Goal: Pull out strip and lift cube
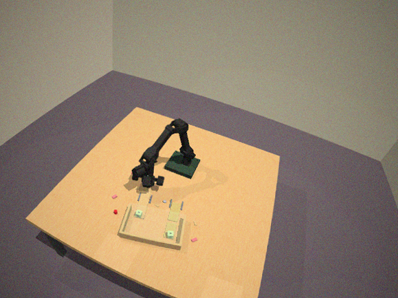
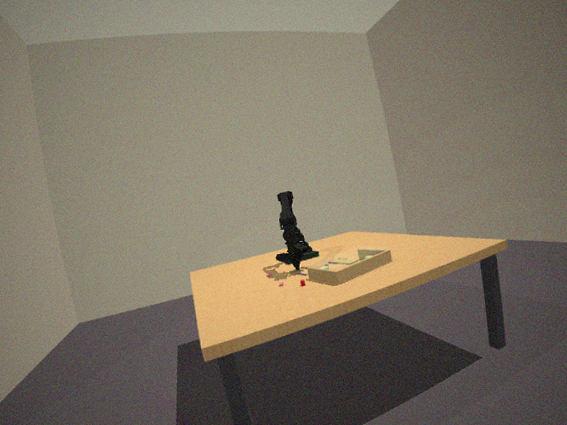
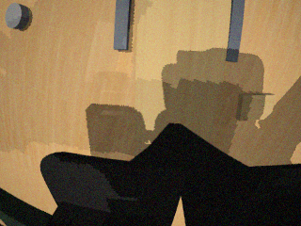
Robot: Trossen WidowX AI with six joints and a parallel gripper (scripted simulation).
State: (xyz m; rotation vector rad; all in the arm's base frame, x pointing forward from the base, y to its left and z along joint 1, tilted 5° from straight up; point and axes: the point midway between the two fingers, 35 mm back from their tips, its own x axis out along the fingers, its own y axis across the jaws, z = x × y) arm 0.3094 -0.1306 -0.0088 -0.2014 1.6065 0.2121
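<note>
Right now the grey disc is 14 cm to the left of my gripper tip and 4 cm ahead of it. The rest, counted from my gripper tip: red piece (25 cm ahead, 7 cm to the right, 1 cm above); pale green cross-hatched strip (22 cm to the left, 8 cm ahead).
</note>
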